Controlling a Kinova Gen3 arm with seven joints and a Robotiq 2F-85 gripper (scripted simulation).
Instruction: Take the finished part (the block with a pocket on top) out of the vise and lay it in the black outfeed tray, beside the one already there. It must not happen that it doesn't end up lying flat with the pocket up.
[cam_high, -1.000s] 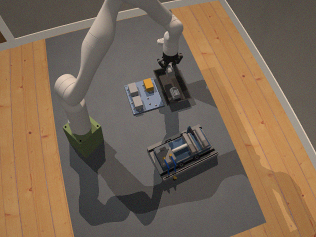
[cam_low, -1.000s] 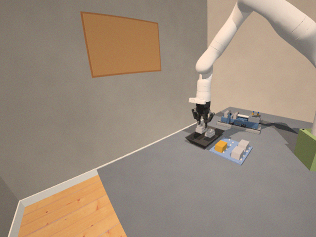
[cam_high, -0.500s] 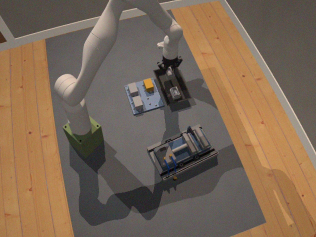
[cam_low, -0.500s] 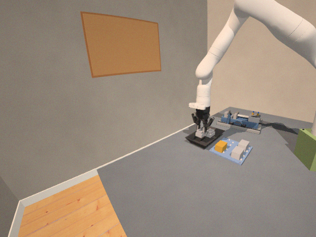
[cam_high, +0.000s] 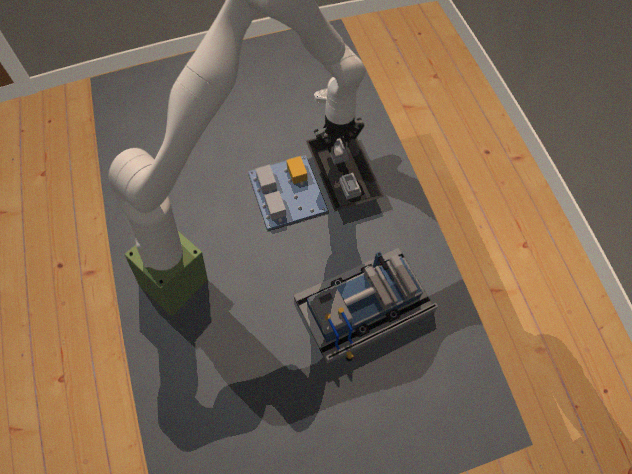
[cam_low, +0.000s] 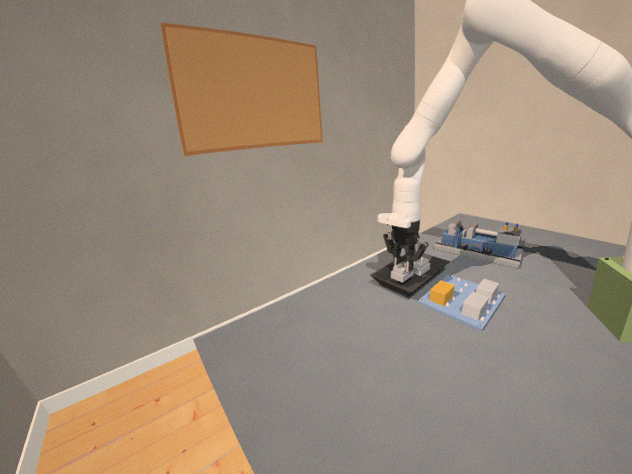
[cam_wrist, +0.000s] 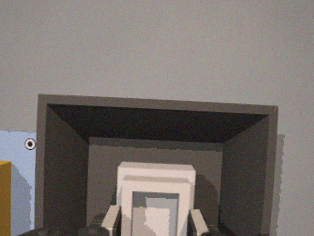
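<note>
My hand is 70 mm above the tray floor and 50 mm to the left of it. From my hand the other things lie so: orange block (120 mm behind, 50 mm below, 20 mm to the right); vise (430 mm to the right, 40 mm below, 40 mm behind); light blue fixture plate (160 mm behind, 70 mm to the right, 70 mm below).
</note>
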